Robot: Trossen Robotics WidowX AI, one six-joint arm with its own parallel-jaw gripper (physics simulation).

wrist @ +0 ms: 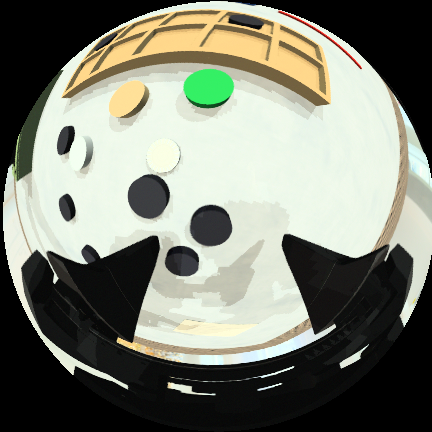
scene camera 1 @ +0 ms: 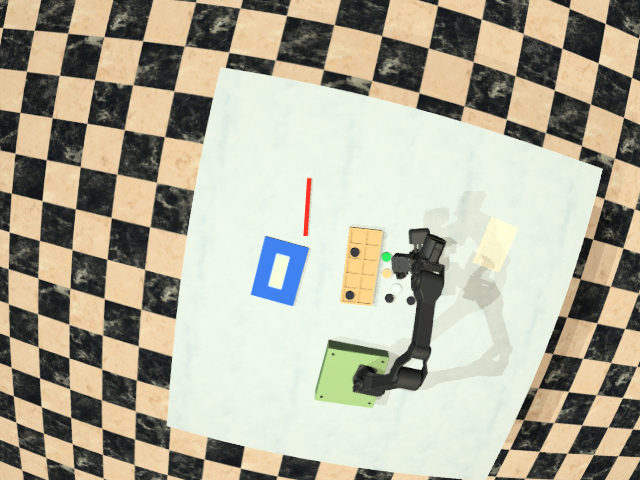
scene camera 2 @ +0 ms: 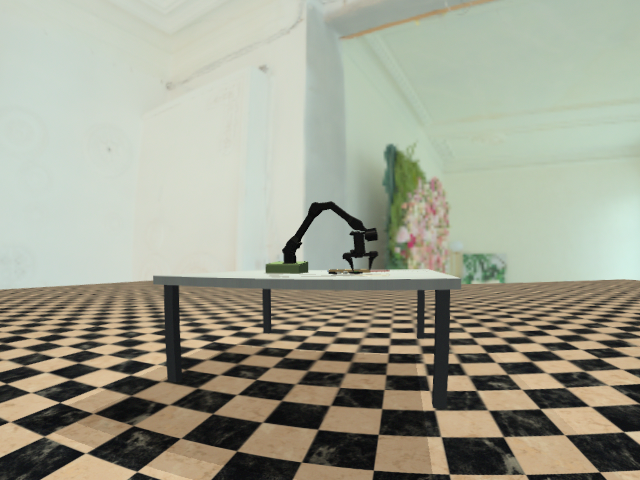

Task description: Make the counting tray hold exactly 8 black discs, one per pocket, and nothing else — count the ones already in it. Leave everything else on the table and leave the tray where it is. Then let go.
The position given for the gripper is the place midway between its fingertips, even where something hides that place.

The gripper (scene camera 1: pixel 418 251) is open, holding nothing. Also in view: a green disc (wrist: pixel 206 88). The table carries a tan disc (wrist: pixel 128 99). Also in view: a tan counting tray (scene camera 1: pixel 359 276).
The tan counting tray shows as well in the wrist view (wrist: pixel 286 57). The gripper also shows in the wrist view (wrist: pixel 221 241).
